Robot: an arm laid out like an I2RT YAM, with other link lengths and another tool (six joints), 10 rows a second.
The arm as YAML. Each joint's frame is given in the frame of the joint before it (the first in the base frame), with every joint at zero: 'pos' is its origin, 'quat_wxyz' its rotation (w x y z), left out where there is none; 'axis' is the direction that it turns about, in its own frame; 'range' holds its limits. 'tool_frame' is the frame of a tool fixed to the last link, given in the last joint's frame.
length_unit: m
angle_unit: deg
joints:
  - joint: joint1
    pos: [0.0, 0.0, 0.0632]
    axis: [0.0, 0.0, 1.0]
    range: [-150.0, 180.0]
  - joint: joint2
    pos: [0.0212, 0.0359, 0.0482]
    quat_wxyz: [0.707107, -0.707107, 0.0, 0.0]
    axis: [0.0, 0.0, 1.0]
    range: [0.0, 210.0]
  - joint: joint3
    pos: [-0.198, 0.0, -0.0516]
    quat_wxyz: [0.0, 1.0, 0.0, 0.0]
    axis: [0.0, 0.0, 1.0]
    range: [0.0, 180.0]
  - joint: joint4
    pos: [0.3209, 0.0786, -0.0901]
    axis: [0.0, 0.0, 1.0]
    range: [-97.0, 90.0]
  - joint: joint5
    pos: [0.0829, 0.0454, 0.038]
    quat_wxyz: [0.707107, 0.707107, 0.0, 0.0]
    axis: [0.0, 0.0, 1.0]
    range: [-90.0, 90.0]
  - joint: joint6
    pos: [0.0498, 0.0, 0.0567]
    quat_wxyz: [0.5, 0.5, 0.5, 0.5]
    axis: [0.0, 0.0, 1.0]
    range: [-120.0, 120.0]
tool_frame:
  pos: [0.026, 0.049, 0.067]
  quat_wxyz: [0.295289, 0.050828, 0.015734, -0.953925]
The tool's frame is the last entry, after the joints.
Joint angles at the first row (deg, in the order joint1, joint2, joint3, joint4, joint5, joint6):
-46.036, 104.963, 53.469, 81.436, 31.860, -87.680
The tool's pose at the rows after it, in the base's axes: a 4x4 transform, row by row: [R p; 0 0 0 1], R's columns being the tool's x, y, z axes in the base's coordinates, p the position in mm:
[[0.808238, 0.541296, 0.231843, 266.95], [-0.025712, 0.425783, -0.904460, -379.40], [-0.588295, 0.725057, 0.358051, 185.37], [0, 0, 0, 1]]
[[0.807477, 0.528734, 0.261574, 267.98], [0.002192, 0.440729, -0.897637, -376.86], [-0.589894, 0.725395, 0.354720, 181.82], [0, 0, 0, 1]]
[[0.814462, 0.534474, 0.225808, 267.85], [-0.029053, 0.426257, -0.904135, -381.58], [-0.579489, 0.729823, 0.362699, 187.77], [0, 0, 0, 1]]
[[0.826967, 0.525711, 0.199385, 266.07], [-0.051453, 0.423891, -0.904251, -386.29], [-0.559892, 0.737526, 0.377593, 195.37], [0, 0, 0, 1]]
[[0.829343, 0.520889, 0.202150, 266.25], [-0.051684, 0.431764, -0.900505, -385.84], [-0.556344, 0.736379, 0.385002, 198.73], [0, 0, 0, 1]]
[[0.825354, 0.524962, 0.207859, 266.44], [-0.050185, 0.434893, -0.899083, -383.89], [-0.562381, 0.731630, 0.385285, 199.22], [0, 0, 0, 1]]
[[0.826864, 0.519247, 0.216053, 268.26], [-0.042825, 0.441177, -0.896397, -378.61], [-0.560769, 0.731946, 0.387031, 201.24], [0, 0, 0, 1]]
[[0.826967, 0.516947, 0.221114, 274.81], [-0.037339, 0.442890, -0.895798, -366.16], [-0.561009, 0.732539, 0.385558, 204.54], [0, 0, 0, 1]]
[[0.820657, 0.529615, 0.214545, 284.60], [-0.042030, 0.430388, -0.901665, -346.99], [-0.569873, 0.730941, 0.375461, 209.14], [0, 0, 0, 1]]
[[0.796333, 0.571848, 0.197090, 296.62], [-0.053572, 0.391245, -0.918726, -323.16], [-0.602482, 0.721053, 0.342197, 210.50], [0, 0, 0, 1]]
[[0.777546, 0.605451, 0.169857, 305.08], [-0.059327, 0.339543, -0.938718, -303.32], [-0.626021, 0.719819, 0.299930, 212.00], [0, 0, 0, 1]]
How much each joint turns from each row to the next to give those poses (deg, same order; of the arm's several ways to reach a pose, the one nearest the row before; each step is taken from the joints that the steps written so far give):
-0.610, -1.030, -1.823, -0.026, -1.173, 0.380
0.107, -0.769, -1.419, -0.063, -1.504, 1.011
-0.158, 1.146, 2.320, -0.096, 1.752, -0.700
-0.412, 0.457, 1.763, -0.001, 0.893, 0.133
0.011, -0.389, -0.002, 0.056, -0.286, 0.029
0.126, -0.443, -0.525, 0.062, -0.249, -0.357
0.624, -1.083, -0.896, -0.044, 0.056, -0.015
1.858, -1.443, -1.040, -0.002, 1.341, -0.895
3.012, -1.636, -0.928, -0.131, 3.101, -2.401
3.888, -1.191, -0.699, -0.630, 4.859, -4.178
3.318, -1.309, -0.280, -1.648, 5.202, -2.897

